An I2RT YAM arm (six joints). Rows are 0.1 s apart.
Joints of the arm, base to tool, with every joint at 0 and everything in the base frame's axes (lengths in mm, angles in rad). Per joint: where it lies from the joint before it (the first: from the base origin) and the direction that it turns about. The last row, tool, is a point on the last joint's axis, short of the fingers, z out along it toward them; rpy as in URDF.
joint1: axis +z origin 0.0 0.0 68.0
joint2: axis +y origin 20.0 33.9 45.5
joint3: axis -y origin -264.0 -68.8 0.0
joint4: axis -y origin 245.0 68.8 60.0
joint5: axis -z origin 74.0 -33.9 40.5
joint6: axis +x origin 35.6 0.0 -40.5
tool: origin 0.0 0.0 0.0 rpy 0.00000 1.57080 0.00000
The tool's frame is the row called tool.
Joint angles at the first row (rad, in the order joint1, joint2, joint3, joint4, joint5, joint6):
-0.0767, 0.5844, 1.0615, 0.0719, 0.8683, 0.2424
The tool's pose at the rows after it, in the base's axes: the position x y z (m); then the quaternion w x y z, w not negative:
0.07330 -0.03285 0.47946 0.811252 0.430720 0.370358 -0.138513
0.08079 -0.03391 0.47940 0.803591 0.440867 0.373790 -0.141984
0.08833 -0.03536 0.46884 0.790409 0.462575 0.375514 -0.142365
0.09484 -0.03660 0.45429 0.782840 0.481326 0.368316 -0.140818
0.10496 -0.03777 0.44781 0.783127 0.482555 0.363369 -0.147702
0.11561 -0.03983 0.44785 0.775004 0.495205 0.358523 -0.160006
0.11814 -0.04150 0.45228 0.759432 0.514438 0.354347 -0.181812
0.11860 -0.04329 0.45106 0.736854 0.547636 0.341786 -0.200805
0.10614 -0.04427 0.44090 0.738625 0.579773 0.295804 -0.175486
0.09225 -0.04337 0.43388 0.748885 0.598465 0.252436 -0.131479
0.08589 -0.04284 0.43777 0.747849 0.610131 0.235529 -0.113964
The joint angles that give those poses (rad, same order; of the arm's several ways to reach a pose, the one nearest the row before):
-0.0768, 0.6013, 1.0661, 0.1149, 0.8666, 0.2286
-0.0767, 0.6274, 1.0753, 0.1059, 0.8881, 0.2453
-0.0767, 0.6320, 1.0448, 0.0921, 0.9278, 0.2942
-0.0767, 0.6243, 0.9851, 0.1226, 0.9632, 0.3327
-0.0783, 0.6457, 0.9481, 0.1992, 0.9740, 0.3131
-0.0828, 0.6887, 0.9556, 0.2270, 1.0092, 0.3129
-0.0859, 0.7148, 0.9892, 0.1997, 1.0690, 0.3099
-0.0889, 0.7271, 1.0078, 0.1459, 1.1565, 0.3525
-0.1027, 0.6705, 0.9575, 0.1457, 1.1979, 0.4596
-0.1074, 0.6076, 0.9175, 0.1411, 1.2042, 0.5733
-0.1074, 0.5967, 0.9447, 0.0815, 1.2163, 0.6454

